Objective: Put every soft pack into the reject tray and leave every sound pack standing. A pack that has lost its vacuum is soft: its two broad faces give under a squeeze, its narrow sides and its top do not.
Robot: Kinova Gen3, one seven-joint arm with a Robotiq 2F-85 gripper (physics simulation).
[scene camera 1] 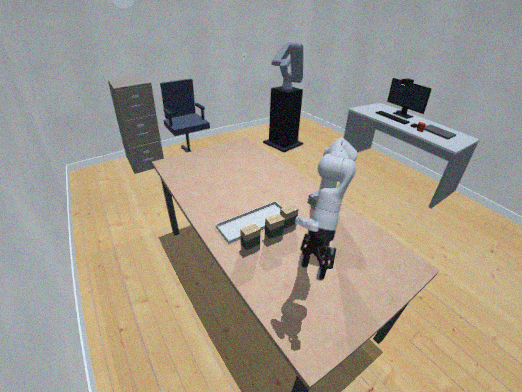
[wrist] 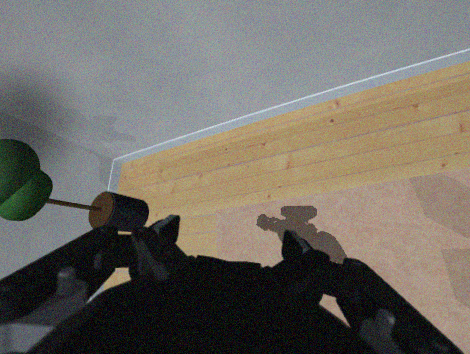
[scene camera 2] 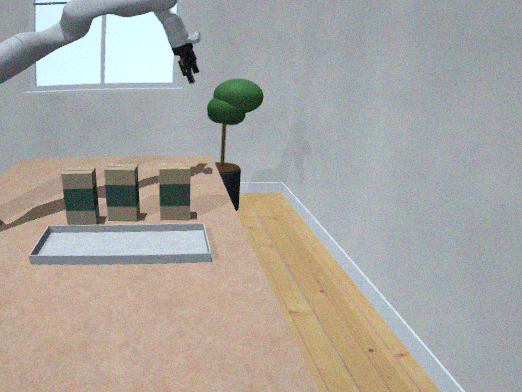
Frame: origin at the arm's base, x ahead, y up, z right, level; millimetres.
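Seen in the pictures: gripper, between the fingertips: (scene camera 1: 311, 273) (wrist: 230, 234) (scene camera 2: 194, 77).
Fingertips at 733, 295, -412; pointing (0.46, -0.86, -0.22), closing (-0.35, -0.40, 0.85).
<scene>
Pixels of each thing's top centre, then the offset from my fingertips to it, as dx, dy, dz. Level surfaces: height alone.
- middle pack, centre of its top: (scene camera 2: 121, 166) (scene camera 1: 274, 218) -288, -209, +415
- third pack, centre of its top: (scene camera 2: 78, 170) (scene camera 1: 289, 208) -401, -209, +420
- shallow grey reject tray, centre of its top: (scene camera 2: 120, 238) (scene camera 1: 254, 219) -306, -328, +582
- wooden-topped table, height of its surface: dy -350
Three upright tan packs with dark green bands stand in a row beside the tray. The pack nearest the table's long edge (scene camera 1: 250, 239) (scene camera 2: 174, 195) stands a little apart from the middle pack (scene camera 1: 274, 230) (scene camera 2: 122, 195). The third pack (scene camera 1: 289, 218) (scene camera 2: 81, 197) is close to the middle one. Looks do not tell which packs are soft. The shallow grey reject tray (scene camera 1: 245, 225) (scene camera 2: 120, 259) is empty. My gripper (scene camera 1: 313, 270) (scene camera 2: 193, 76) (wrist: 230, 234) is open and empty, high above the table and well away from the packs. The packs do not show in the wrist view.
The wooden-topped table (scene camera 1: 200, 175) (scene camera 2: 150, 320) (wrist: 390, 225) carries the packs and tray. A potted plant (scene camera 2: 238, 95) (wrist: 17, 190) stands beyond the table's end. A desk (scene camera 1: 415, 131), a chair (scene camera 1: 186, 122), a cabinet (scene camera 1: 137, 125) and a black pedestal (scene camera 1: 285, 117) stand off the table.
</scene>
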